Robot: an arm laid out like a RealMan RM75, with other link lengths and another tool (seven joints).
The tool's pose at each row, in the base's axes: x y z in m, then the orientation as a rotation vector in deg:
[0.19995, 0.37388, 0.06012, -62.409, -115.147, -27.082]
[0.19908, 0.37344, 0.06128, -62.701, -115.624, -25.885]
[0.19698, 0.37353, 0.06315, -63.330, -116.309, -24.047]
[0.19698, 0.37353, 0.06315, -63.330, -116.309, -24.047]
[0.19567, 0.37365, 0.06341, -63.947, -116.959, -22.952]
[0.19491, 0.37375, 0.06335, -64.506, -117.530, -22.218]
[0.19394, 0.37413, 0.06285, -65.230, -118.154, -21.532]
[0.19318, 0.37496, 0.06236, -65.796, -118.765, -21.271]
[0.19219, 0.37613, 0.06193, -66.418, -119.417, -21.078]
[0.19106, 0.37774, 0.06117, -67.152, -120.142, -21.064]
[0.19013, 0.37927, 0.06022, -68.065, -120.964, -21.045]
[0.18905, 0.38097, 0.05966, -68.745, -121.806, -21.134]
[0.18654, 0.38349, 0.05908, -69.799, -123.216, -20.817]
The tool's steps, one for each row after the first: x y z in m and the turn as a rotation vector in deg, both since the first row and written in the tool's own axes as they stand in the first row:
[0.00095, -0.00101, -0.00060, 0.625, -0.779, 0.347]
[0.00314, -0.00278, -0.00073, 1.497, -2.026, 0.998]
[0.00314, -0.00278, -0.00073, 1.497, -2.026, 0.998]
[0.00383, -0.00380, -0.00021, 1.863, -3.076, 1.403]
[0.00408, -0.00437, 0.00024, 2.017, -3.954, 1.690]
[0.00421, -0.00494, 0.00124, 2.050, -4.937, 2.023]
[0.00451, -0.00508, 0.00242, 1.871, -5.739, 2.133]
[0.00512, -0.00522, 0.00388, 1.612, -6.582, 2.231]
[0.00575, -0.00522, 0.00590, 1.171, -7.489, 2.294]
[0.00613, -0.00508, 0.00788, 0.634, -8.552, 2.407]
[0.00694, -0.00500, 0.00980, 0.132, -9.506, 2.349]
[0.00864, -0.00563, 0.01292, -0.367, -11.177, 2.355]

